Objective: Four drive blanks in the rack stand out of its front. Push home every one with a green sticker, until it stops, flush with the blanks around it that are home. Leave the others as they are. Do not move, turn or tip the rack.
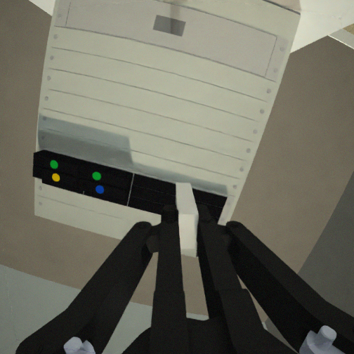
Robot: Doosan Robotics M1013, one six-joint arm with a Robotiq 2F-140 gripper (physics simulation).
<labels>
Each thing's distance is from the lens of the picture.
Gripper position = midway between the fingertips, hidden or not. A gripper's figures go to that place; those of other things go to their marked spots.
my gripper (182, 195): 22 cm
rack (102, 167): 46 cm
</labels>
